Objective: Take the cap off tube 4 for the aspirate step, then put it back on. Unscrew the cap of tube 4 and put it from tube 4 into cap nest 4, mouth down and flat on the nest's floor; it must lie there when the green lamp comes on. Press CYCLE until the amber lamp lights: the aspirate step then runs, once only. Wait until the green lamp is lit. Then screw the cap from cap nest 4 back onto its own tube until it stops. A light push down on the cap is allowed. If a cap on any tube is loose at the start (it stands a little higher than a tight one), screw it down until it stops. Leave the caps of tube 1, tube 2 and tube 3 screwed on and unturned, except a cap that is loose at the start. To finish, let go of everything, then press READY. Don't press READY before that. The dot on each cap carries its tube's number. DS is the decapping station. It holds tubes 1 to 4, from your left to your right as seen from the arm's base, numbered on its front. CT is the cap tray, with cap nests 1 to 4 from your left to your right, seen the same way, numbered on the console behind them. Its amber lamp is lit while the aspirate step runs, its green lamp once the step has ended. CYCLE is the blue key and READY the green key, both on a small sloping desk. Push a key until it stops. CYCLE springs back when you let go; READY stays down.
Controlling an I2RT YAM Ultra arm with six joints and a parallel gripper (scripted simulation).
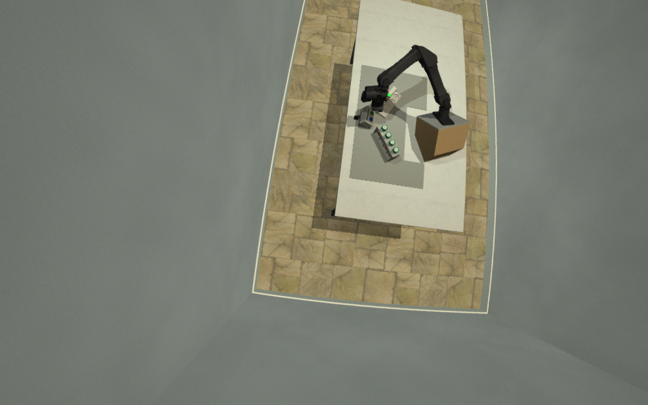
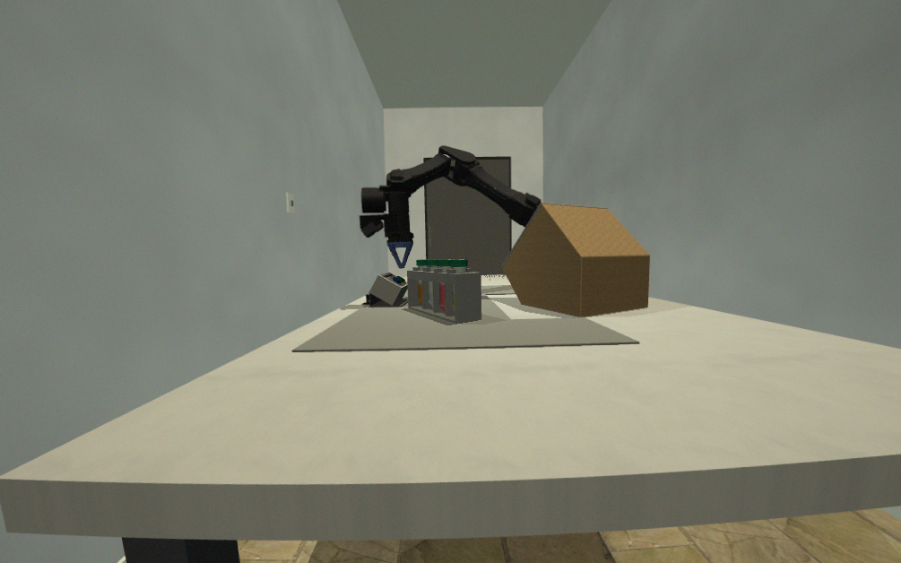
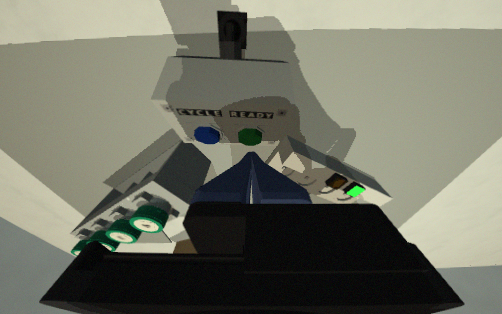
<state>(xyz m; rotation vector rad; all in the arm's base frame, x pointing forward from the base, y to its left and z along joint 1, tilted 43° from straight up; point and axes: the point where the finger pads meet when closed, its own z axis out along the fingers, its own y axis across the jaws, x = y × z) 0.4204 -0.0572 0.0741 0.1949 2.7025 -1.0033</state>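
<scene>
The green ready key is 40 mm below my hand. Also, from my hand: blue cycle key (20 mm ahead, 40 mm to the left, 40 mm below).
</scene>
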